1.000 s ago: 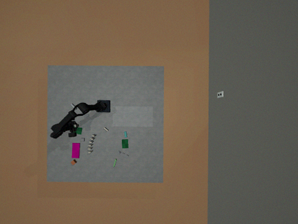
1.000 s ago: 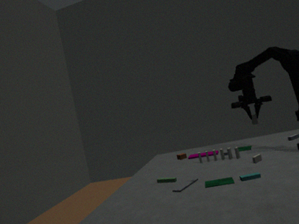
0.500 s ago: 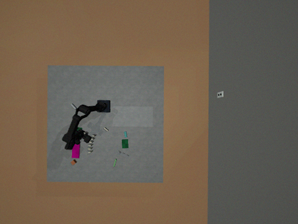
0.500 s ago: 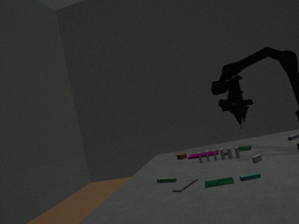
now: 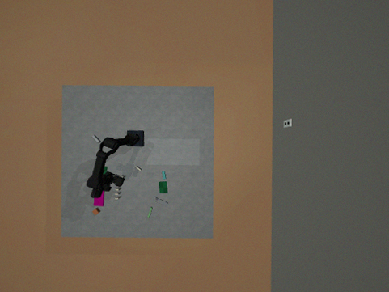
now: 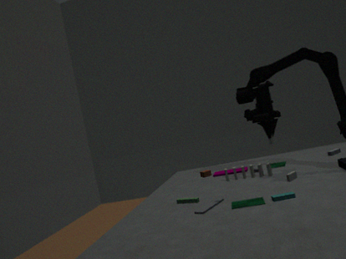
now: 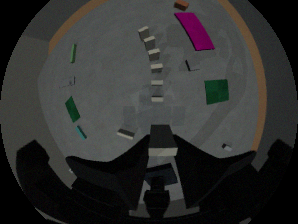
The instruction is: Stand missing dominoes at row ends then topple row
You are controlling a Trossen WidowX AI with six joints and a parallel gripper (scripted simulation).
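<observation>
My gripper tip is 24 cm short of the thin grey bar, 31 cm to the right of it and 15 cm above it. Also, from my gripper tip: green bar (33 cm ahead, 22 cm to the left, 15 cm below).
</observation>
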